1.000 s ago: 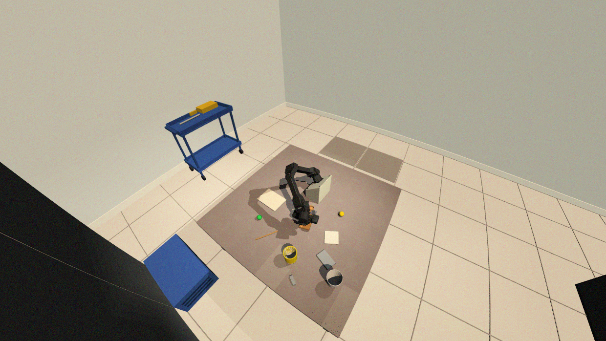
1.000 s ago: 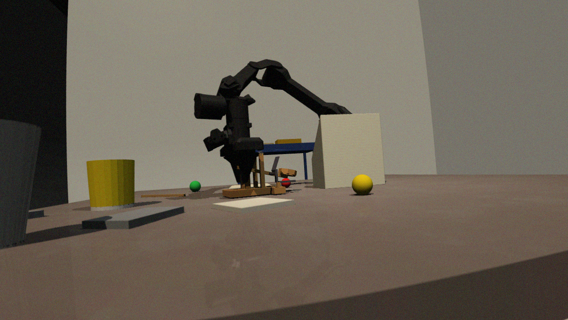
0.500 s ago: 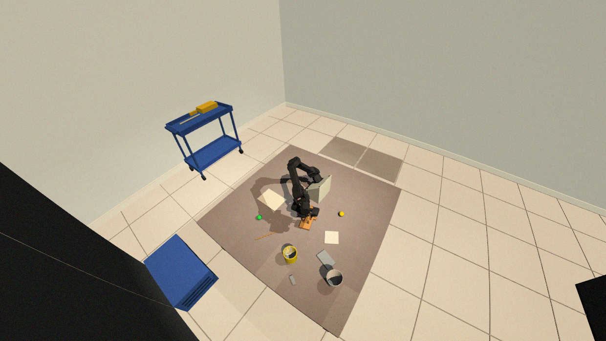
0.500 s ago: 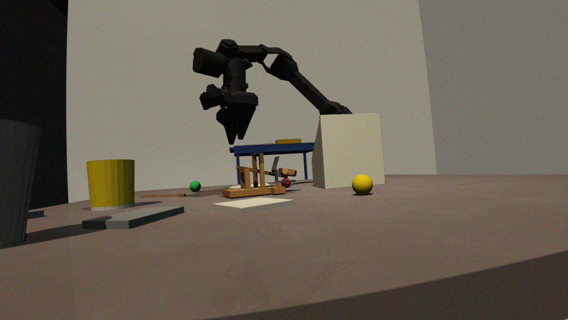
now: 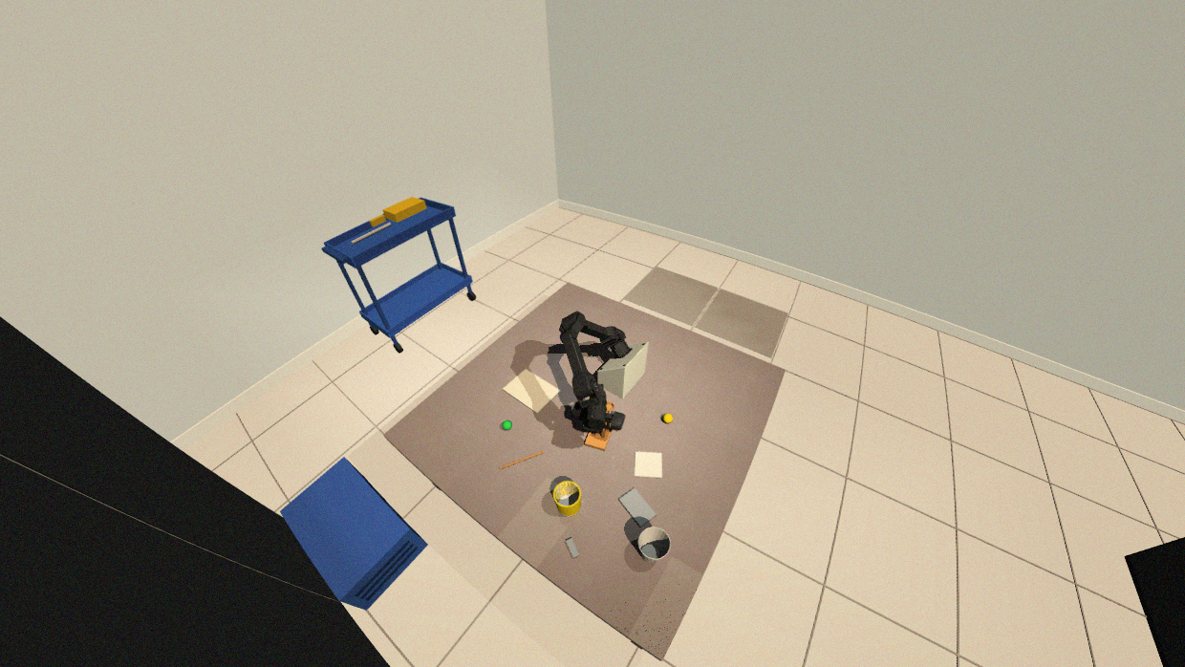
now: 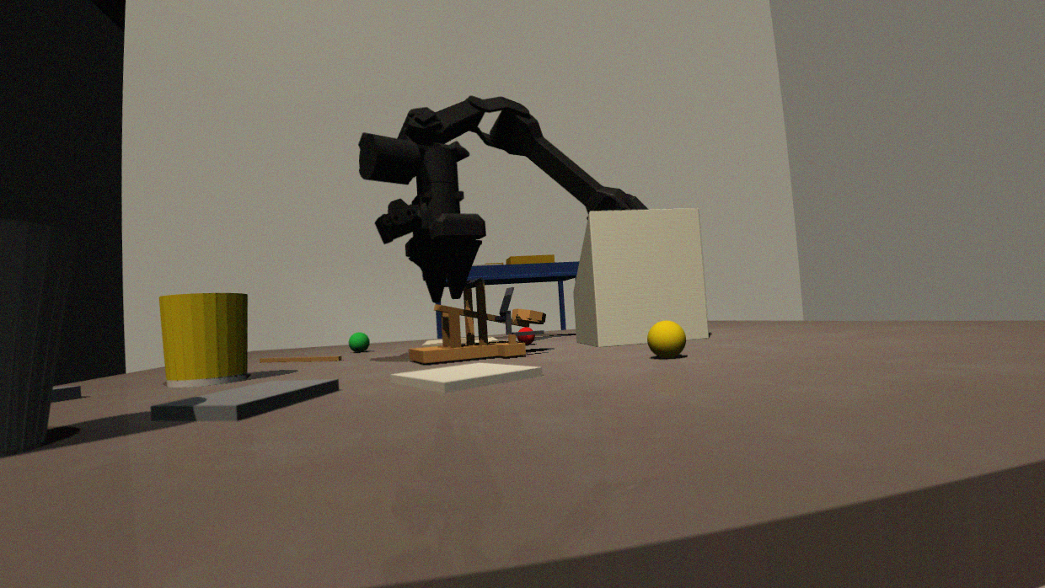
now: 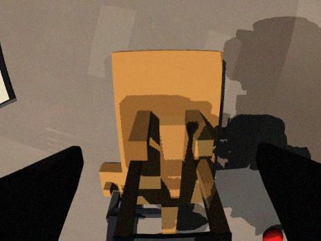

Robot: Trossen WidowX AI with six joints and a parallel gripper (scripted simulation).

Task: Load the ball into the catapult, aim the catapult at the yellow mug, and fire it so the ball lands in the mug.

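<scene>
My gripper tip is 210 mm to the left of the red ball, 120 mm past it and 60 mm above it. Also, from my gripper tip: yellow ball 240 mm behind, 160 mm to the left, 60 mm below; yellow mug 270 mm ahead, 100 mm to the left, 50 mm below; wooden catapult 60 mm behind, 30 mm below, 10 mm to the right.
</scene>
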